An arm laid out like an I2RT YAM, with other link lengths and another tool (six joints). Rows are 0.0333 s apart.
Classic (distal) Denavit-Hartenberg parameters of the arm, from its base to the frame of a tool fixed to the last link. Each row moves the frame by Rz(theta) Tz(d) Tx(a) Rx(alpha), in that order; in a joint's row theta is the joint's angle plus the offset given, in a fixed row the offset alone. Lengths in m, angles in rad.
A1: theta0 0  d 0.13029  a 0.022  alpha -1.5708
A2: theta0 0  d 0  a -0.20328  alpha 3.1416
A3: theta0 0.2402  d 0  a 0.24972  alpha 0
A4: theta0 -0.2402  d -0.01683  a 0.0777  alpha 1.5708
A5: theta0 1.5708  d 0.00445  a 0  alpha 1.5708
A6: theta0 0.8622  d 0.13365  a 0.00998  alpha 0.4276
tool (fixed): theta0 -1.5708  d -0.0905  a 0  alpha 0
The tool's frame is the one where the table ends.
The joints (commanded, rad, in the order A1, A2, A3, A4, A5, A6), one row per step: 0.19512, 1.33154, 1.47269, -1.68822, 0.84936, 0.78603; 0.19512, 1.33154, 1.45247, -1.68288, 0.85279, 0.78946; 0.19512, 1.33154, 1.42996, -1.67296, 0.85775, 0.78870; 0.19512, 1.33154, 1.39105, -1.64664, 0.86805, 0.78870; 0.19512, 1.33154, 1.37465, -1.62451, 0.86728, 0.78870; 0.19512, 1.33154, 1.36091, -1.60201, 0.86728, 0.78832; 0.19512, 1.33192, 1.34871, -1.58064, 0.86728, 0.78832
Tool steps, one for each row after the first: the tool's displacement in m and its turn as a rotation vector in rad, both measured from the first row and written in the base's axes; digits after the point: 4 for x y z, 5 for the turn. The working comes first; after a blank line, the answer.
Tool pose at each row, in the base's axes (x y z in m, rotation vector in rad; the steps are taken from these numbers as rounded here): 0.1930, 0.0417, 0.2802, 1.52133, -1.39965, 1.21159; 0.1929, 0.0415, 0.2757, 1.52006, -1.38906, 1.20275; 0.1931, 0.0412, 0.2706, 1.52020, -1.37506, 1.19600; 0.1945, 0.0409, 0.2617, 1.51576, -1.35832, 1.19312; 0.1964, 0.0413, 0.2577, 1.51482, -1.36338, 1.19712; 0.1985, 0.0417, 0.2543, 1.51277, -1.36998, 1.20398; 0.2006, 0.0421, 0.2512, 1.51040, -1.37698, 1.21093

-0.0001, -0.0002, -0.0045, -0.00571, 0.01140, -0.00231; 0.0001, -0.0005, -0.0096, -0.01314, 0.02335, -0.00184; 0.0015, -0.0008, -0.0185, -0.02570, 0.03369, -0.00181; 0.0034, -0.0004, -0.0225, -0.02383, 0.02823, -0.00186; 0.0055, 0.0000, -0.0259, -0.02218, 0.01991, -0.00169; 0.0076, 0.0004, -0.0290, -0.02047, 0.01129, -0.00177
